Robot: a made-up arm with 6 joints. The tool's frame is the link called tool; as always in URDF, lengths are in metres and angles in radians. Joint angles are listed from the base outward. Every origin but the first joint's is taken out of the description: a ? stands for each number. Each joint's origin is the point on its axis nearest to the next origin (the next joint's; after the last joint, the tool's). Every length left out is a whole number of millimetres.
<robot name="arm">
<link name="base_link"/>
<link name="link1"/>
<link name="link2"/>
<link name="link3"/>
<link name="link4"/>
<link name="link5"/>
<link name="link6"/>
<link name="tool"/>
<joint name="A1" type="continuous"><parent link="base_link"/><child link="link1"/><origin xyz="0 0 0.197" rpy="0 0 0"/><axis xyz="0 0 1"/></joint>
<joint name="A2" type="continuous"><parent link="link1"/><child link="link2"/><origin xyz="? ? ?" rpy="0 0 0"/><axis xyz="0 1 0"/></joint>
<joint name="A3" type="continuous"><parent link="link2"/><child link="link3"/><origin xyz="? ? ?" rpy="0 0 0"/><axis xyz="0 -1 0"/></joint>
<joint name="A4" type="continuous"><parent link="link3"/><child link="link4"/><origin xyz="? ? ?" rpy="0 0 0"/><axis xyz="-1 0 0"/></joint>
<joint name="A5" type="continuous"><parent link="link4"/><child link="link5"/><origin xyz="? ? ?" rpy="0 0 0"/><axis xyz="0 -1 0"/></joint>
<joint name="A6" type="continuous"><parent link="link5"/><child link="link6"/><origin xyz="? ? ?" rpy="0 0 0"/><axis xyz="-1 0 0"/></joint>
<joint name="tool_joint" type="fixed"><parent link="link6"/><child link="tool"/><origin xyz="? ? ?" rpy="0 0 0"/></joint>
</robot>
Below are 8 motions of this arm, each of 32 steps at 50 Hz.
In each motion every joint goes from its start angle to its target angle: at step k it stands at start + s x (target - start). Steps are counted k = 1, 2, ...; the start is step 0. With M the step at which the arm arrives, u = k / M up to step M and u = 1 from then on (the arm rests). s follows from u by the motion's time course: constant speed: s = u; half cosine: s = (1 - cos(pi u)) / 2; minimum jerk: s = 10 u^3 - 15 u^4 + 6 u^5.
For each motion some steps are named. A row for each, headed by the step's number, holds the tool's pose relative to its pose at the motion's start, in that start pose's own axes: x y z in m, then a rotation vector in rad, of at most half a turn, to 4 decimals.
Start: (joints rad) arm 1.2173 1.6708 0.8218 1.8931 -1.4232 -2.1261
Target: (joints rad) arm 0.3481 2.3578 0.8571 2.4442 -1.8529 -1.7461
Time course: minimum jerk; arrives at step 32
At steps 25, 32:
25: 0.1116 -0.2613 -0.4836 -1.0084 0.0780 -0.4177
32: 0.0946 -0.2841 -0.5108 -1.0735 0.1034 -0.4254

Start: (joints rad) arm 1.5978 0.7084 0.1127 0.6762 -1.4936 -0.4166
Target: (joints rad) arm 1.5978 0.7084 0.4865 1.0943 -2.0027 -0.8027
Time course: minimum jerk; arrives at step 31
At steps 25, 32:
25: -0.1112 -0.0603 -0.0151 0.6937 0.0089 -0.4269
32: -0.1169 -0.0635 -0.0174 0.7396 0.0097 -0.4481

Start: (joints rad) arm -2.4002 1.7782 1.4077 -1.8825 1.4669 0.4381
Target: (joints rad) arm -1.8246 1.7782 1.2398 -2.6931 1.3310 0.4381
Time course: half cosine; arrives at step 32
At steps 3, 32:
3: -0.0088 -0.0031 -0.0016 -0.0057 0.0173 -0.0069
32: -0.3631 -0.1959 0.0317 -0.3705 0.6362 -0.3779

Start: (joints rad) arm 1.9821 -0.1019 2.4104 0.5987 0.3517 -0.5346
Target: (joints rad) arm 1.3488 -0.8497 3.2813 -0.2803 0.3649 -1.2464
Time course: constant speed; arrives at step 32
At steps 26, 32:
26: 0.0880 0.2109 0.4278 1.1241 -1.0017 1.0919
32: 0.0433 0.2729 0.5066 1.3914 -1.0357 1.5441

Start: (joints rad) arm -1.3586 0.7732 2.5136 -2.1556 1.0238 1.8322
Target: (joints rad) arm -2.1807 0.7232 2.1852 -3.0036 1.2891 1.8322
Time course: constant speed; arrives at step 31
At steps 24, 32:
24: 0.1186 -0.0950 0.0812 -0.1336 0.1691 -0.3101
32: 0.1451 -0.1162 0.1268 -0.1367 0.1991 -0.4308

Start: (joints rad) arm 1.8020 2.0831 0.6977 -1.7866 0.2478 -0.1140
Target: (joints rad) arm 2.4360 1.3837 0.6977 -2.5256 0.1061 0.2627
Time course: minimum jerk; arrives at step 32
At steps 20, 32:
20: -0.2741 0.0805 -0.2592 -0.0960 0.4971 0.3321
32: -0.4196 0.0434 -0.3323 -0.1398 0.7508 0.4034

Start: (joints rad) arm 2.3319 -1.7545 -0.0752 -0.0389 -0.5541 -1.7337
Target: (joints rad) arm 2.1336 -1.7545 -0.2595 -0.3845 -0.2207 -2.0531
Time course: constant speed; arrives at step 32
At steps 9, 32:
9: 0.0100 -0.0207 -0.0201 0.1261 0.0284 0.0367
32: 0.0307 -0.0803 -0.0632 0.4673 0.0702 0.1388

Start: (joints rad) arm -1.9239 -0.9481 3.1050 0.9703 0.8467 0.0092
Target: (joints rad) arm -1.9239 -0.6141 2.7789 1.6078 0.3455 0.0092
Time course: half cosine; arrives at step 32
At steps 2, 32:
2: -0.0009 0.0015 0.0004 -0.0001 0.0083 0.0081
32: -0.1195 0.1599 0.0774 -0.1487 0.6454 0.8999

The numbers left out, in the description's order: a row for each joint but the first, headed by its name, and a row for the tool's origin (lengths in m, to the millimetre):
A2: 0 0 0
A3: 0 0 0.417
A4: 0.276 0 0
A5: 0 -0.097 0
A6: 0 0 0
tool: 0 0 0

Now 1 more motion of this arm.
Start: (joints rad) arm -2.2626 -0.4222 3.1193 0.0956 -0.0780 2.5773
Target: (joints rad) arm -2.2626 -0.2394 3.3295 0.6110 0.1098 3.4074
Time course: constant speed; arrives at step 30
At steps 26, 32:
26: -0.0710 -0.0322 -0.0349 -1.1646 0.1892 -0.0328
32: -0.0821 -0.0387 -0.0398 -1.3432 0.2215 -0.0318

